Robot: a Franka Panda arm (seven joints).
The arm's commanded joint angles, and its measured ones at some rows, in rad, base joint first. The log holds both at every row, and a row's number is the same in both.
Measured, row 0:
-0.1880, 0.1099, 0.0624, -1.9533, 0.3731, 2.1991, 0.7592
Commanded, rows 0 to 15:
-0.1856, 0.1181, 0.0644, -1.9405, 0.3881, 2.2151, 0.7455
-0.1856, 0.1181, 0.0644, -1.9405, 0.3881, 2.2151, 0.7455
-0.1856, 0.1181, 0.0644, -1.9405, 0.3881, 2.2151, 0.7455
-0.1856, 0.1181, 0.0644, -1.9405, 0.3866, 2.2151, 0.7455
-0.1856, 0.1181, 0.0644, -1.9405, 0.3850, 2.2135, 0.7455
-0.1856, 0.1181, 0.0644, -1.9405, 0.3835, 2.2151, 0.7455
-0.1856, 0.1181, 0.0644, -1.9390, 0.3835, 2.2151, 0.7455
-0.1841, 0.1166, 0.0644, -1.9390, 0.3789, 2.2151, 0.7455
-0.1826, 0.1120, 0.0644, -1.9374, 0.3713, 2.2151, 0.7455
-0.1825, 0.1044, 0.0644, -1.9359, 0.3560, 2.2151, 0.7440
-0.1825, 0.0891, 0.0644, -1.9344, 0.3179, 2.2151, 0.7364
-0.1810, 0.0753, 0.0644, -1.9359, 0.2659, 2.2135, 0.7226
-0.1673, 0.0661, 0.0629, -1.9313, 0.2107, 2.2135, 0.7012
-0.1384, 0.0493, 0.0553, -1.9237, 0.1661, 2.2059, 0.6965
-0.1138, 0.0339, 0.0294, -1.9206, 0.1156, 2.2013, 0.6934
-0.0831, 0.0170, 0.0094, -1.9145, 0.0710, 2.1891, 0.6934
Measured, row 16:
-0.1613, 0.0743, 0.0589, -1.9186, 0.1880, 2.2005, 0.7121
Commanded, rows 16 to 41:
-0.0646, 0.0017, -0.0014, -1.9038, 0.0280, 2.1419, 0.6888
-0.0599, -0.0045, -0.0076, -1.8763, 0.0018, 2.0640, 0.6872
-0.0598, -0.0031, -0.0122, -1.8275, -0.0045, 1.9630, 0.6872
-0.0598, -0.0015, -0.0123, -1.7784, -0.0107, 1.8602, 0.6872
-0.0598, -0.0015, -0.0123, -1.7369, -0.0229, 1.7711, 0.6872
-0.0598, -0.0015, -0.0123, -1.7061, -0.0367, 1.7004, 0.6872
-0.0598, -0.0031, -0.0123, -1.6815, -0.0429, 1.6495, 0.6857
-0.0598, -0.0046, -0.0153, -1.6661, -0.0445, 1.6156, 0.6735
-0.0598, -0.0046, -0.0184, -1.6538, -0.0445, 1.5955, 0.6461
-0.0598, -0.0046, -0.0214, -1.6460, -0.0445, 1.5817, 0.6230
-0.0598, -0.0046, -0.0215, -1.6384, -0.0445, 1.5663, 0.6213
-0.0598, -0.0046, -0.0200, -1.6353, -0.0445, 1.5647, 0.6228
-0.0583, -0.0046, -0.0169, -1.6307, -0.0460, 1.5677, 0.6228
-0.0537, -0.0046, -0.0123, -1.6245, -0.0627, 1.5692, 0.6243
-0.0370, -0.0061, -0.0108, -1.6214, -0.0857, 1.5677, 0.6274
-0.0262, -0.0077, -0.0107, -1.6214, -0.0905, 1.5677, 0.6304
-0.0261, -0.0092, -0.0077, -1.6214, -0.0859, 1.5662, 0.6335
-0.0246, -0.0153, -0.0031, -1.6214, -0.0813, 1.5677, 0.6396
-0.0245, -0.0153, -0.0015, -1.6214, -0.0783, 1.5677, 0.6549
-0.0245, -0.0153, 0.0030, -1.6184, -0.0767, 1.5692, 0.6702
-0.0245, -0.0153, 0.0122, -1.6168, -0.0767, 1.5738, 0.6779
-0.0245, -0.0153, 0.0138, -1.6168, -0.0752, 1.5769, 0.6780
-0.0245, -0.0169, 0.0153, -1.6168, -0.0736, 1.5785, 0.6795
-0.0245, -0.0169, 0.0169, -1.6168, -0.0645, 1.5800, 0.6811
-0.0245, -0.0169, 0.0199, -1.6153, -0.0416, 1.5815, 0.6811
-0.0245, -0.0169, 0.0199, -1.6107, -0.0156, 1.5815, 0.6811
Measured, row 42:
-0.0253, -0.0165, 0.0096, -1.6311, -0.0560, 1.5948, 0.6622
